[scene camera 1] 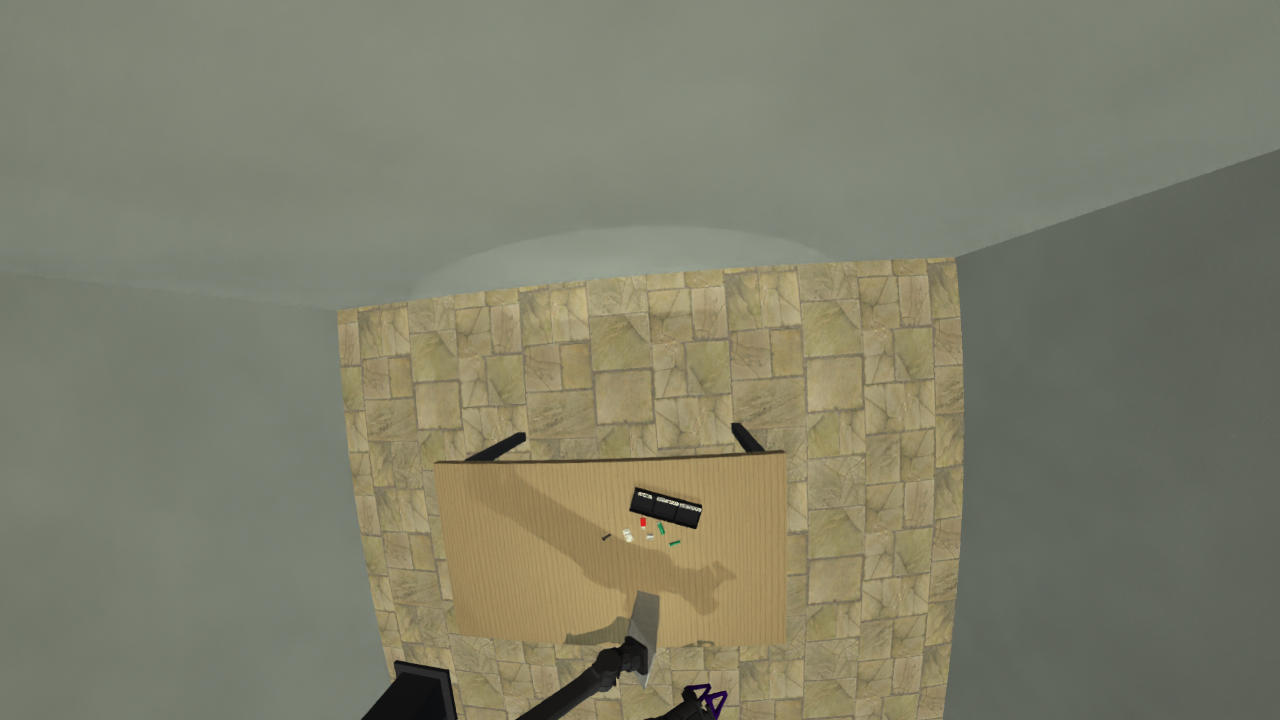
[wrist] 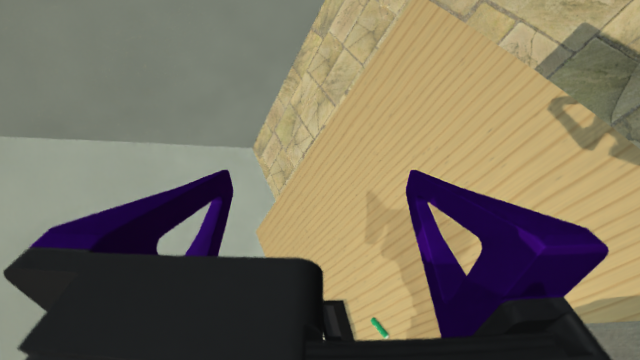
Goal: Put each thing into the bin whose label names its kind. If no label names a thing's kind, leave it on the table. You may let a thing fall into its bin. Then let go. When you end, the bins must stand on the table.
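Places are measured from the arm's base along level axes (x back, y right, z up), in centimetres.
Pixels of known places: gripper, fingertip midpoint: (scene camera 1: pixel 718 689) (wrist: pixel 319 180); arm's base at its link origin: (scene camera 1: pixel 637 654).
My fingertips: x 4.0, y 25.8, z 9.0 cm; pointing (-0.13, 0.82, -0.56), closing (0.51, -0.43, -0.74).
Note:
For each thing: its middle in the pictures, then the offset to it from my fingertips. Level surfaces: height alone.
- table at its surface level: dz -31.7 cm
- red thing at the middle of its body: (scene camera 1: pixel 643 523) dy -24.8, dx -40.6, dz -31.4 cm
- whitish thing at the middle of its body: (scene camera 1: pixel 628 535) dy -30.6, dx -35.9, dz -31.4 cm
- small white thing at the middle of its body: (scene camera 1: pixel 650 536) dy -22.3, dx -35.5, dz -31.2 cm
- thin dark thing at the middle of its body: (scene camera 1: pixel 606 536) dy -38.8, dx -35.1, dz -31.2 cm
A row of joined black bins (scene camera 1: pixel 664 514) (wrist: pixel 338 320) with white labels along the far side stands on the table (scene camera 1: pixel 510 573) (wrist: pixel 450 125); the labels are too small to read. In the scene view, a red thing (scene camera 1: pixel 642 522), a whitish thing (scene camera 1: pixel 628 535), a small white thing (scene camera 1: pixel 649 536), a green cylinder (scene camera 1: pixel 661 528), another green cylinder (scene camera 1: pixel 674 542) and a thin dark thing (scene camera 1: pixel 605 537) lie on the near side of the bins. One green cylinder (wrist: pixel 379 327) shows in the wrist view. My gripper (scene camera 1: pixel 716 690) (wrist: pixel 319 180) is open and empty, high up near the table's front edge, far from the things.
A grey plate-like part (scene camera 1: pixel 645 613) and a dark arm-like part (scene camera 1: pixel 572 694) reach over the front edge of the table. A black block (scene camera 1: pixel 416 689) stands at the lower left. Shadows of the arm cross the table. Stone floor and grey walls surround it.

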